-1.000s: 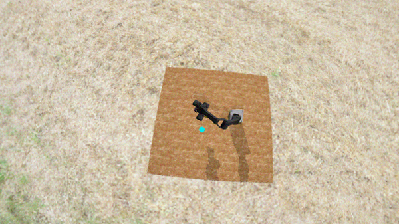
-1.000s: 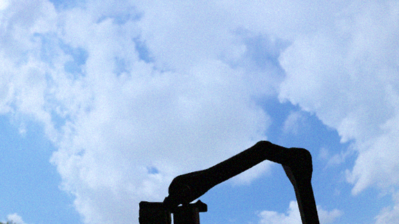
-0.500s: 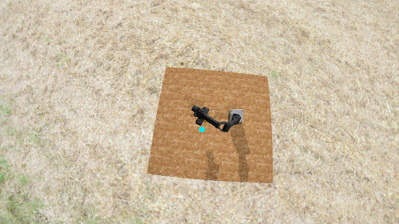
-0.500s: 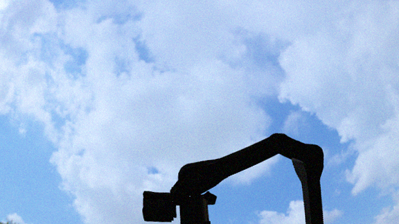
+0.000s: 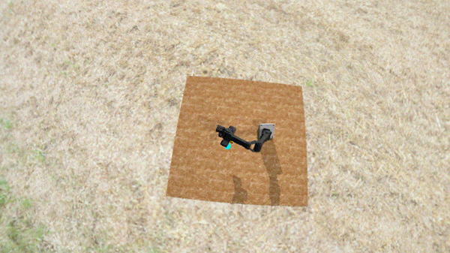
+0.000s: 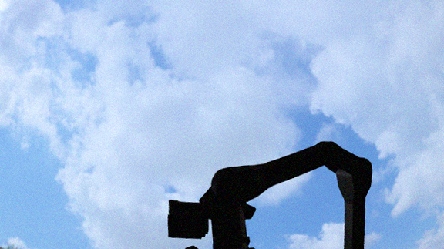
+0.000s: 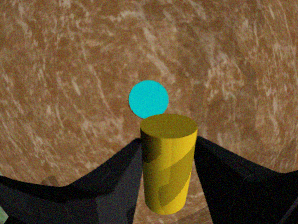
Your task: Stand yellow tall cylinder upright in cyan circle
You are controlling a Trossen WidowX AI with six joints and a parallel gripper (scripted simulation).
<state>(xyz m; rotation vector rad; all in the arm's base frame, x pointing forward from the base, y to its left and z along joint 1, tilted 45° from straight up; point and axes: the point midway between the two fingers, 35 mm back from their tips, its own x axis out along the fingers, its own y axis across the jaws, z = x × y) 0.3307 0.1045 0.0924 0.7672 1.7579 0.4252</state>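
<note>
Now: the cyan circle 2 cm to the left of my gripper tip and 14 cm below it. Also, from my gripper tip: yellow tall cylinder: 2 cm behind, 1 cm to the left.
</note>
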